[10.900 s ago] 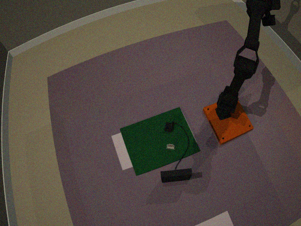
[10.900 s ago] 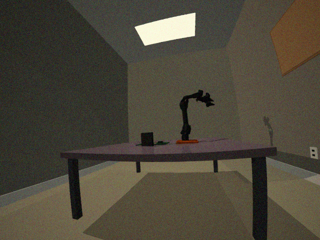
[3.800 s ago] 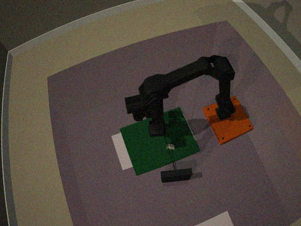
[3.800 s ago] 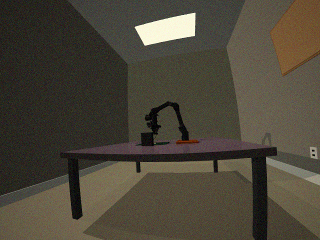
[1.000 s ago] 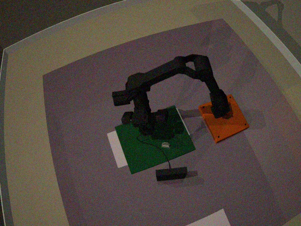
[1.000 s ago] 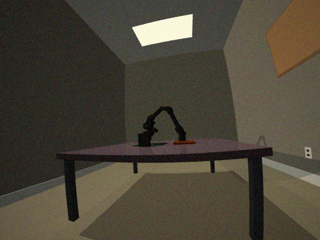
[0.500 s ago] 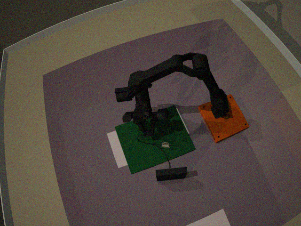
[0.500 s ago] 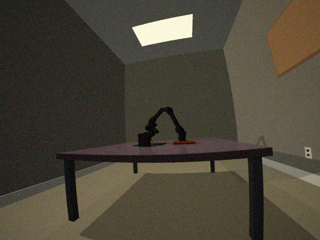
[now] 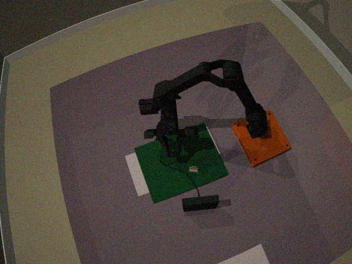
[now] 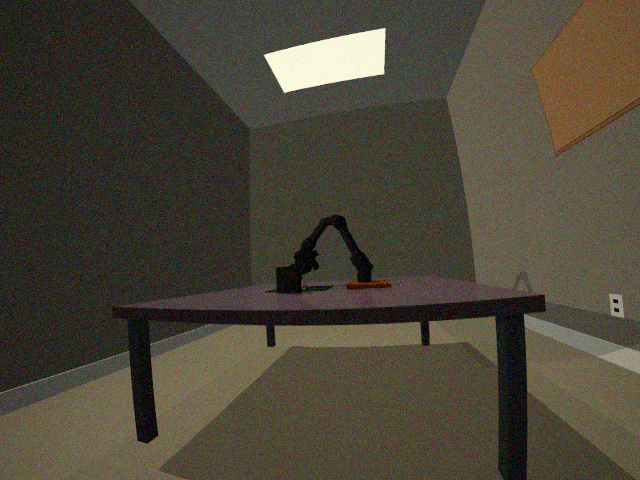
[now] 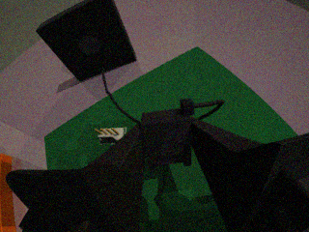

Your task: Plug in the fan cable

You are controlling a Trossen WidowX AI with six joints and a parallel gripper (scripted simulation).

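My gripper tip is 8 cm above the green board and 2 cm past it. From my gripper tip the other things lie so: black fan (19 cm to the left, 4 cm behind, 1 cm below); then white four-pin fan header (7 cm below, 6 cm behind, 5 cm to the left); then dark plug (1 cm to the right).
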